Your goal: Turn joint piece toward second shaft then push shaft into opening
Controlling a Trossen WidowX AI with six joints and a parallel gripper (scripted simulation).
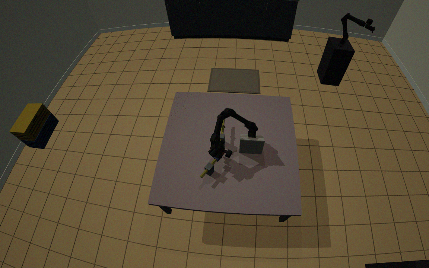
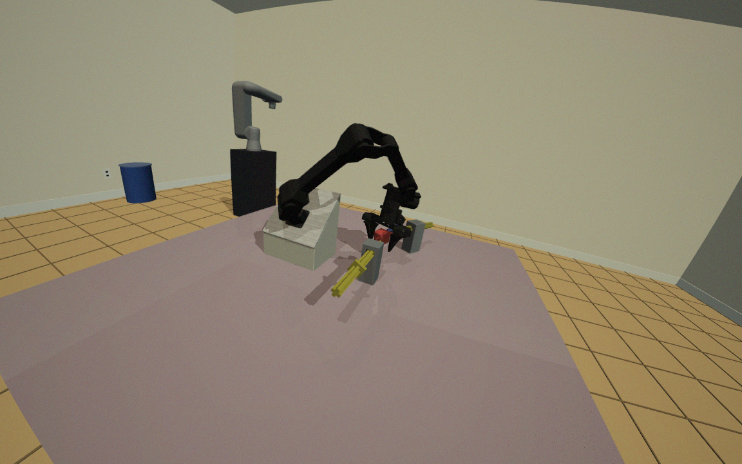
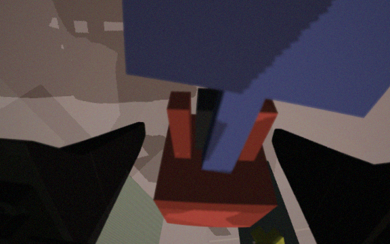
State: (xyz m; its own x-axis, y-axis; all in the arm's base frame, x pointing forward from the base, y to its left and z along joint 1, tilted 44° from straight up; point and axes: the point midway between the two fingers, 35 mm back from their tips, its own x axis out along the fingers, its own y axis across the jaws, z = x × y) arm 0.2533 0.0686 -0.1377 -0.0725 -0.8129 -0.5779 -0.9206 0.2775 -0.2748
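My gripper tip is 40 mm below the red joint piece and 10 mm to the right of it.
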